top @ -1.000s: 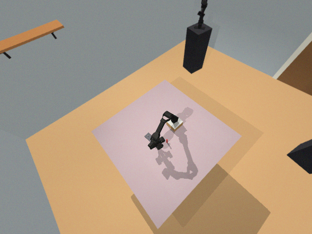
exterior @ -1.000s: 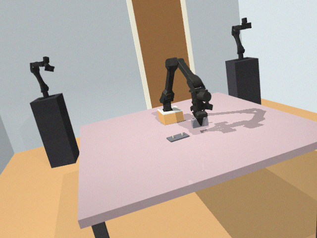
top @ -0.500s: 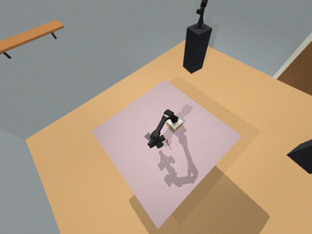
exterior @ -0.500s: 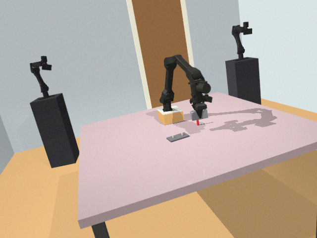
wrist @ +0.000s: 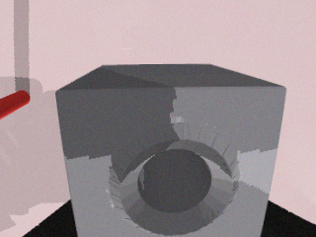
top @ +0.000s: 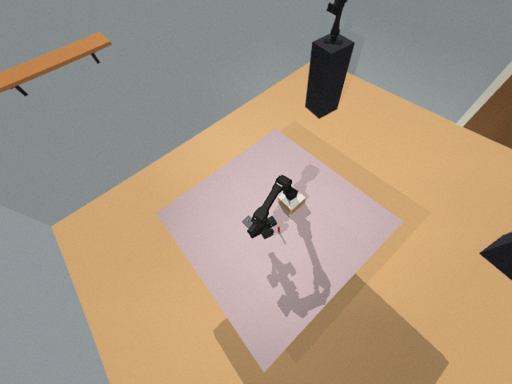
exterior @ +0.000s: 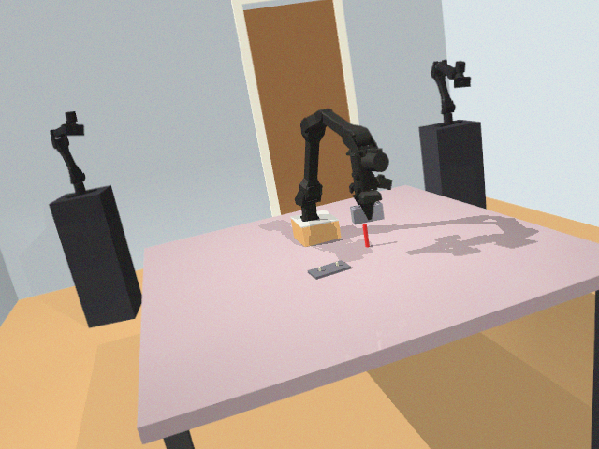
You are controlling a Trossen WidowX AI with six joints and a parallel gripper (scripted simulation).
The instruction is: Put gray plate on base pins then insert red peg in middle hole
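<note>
My gripper tip is now 150 mm to the left of the dark base, 130 mm above it and 30 mm short of it. Round my gripper tip: gray plate: 30 mm above; red peg: 120 mm behind, 100 mm below, 10 mm to the left.
</note>
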